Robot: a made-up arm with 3 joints. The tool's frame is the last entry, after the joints.
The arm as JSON. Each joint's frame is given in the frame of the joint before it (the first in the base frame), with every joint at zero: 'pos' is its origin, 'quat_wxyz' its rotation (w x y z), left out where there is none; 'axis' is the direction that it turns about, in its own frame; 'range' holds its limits. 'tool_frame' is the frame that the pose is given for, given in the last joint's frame.
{
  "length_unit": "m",
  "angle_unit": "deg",
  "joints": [
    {
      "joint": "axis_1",
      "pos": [
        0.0,
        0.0,
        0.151
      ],
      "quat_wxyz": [
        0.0,
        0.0,
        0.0,
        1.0
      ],
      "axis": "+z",
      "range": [
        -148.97,
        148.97
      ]
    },
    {
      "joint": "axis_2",
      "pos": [
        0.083,
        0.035,
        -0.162
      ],
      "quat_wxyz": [
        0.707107,
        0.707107,
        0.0,
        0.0
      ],
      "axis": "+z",
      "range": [
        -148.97,
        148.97
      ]
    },
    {
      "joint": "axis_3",
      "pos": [
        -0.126,
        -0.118,
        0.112
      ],
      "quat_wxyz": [
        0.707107,
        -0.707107,
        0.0,
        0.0
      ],
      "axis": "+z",
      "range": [
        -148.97,
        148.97
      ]
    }
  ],
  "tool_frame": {
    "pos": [
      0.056,
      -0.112,
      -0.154
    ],
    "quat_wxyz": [
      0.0,
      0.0,
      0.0,
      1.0
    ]
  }
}
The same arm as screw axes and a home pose.
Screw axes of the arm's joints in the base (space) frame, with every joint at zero. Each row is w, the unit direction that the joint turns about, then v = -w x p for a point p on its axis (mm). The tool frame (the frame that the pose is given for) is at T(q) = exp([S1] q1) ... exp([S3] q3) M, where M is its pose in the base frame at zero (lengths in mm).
S1 = (0, 0, 1, 0, 0, 0)
S2 = (0, 1, 0, 11, 0, -83)
S3 = (0, 0, 1, 77, -43, 0)
M =
1 0 0 -13
0 1 0 189
0 0 1 -283
0 0 0 1
Joint limits (deg, base to tool): -148.97..148.97 -148.97..148.97 -148.97..148.97

